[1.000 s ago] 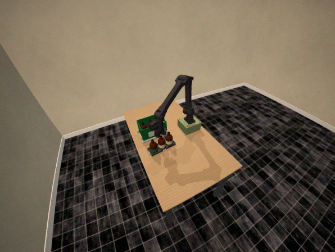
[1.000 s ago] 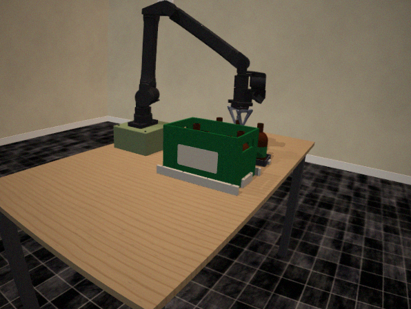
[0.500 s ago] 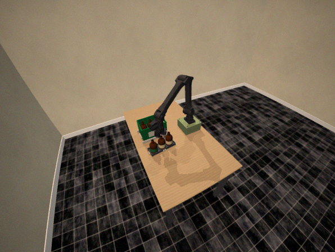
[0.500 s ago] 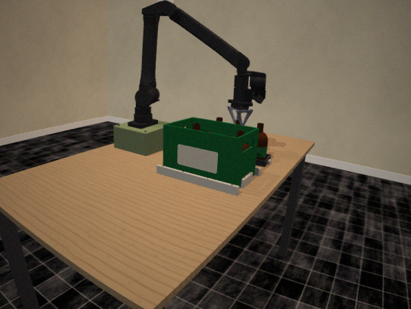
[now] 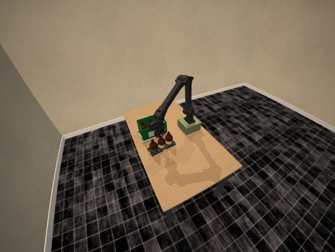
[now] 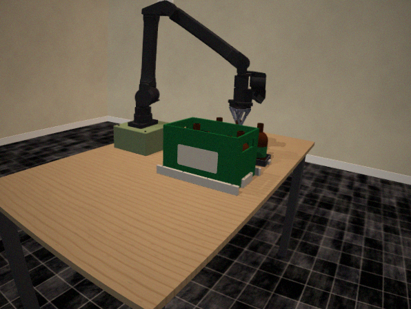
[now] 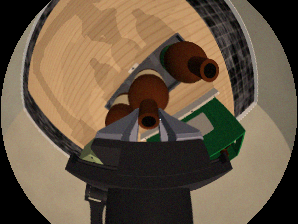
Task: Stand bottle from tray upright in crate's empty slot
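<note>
Now: hand 6 cm above the brown bottle. Round my hand: green crate 24 cm to the right, 6 cm below, 1 cm ahead; dark tray 14 cm below.
</note>
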